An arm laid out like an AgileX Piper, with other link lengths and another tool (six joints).
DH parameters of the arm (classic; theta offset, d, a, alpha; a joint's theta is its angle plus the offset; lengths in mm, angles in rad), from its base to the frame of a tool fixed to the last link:
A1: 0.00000 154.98 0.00 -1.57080
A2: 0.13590 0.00 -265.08 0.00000
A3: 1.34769 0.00 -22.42 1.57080
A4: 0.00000 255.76 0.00 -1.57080
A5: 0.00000 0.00 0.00 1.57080
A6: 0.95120 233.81 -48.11 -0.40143
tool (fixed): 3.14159 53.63 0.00 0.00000
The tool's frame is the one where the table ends.
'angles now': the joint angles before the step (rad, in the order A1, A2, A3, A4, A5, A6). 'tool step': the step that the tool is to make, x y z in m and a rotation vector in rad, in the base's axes. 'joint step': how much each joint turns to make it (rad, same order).
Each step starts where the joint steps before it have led.
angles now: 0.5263, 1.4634, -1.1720, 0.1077, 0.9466, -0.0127
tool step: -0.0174, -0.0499, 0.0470, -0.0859, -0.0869, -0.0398
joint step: 0.0003, -0.1829, 0.0176, -0.1491, 0.1312, 0.0689
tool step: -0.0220, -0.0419, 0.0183, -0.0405, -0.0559, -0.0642
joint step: -0.0003, -0.1608, 0.0812, -0.0928, 0.0569, 0.0661
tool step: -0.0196, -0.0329, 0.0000, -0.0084, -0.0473, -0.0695
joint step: -0.0002, -0.1454, 0.1213, -0.0667, -0.0011, 0.0758
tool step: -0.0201, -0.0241, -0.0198, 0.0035, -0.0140, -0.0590
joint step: 0.0005, -0.1227, 0.1474, -0.0391, -0.0247, 0.0736
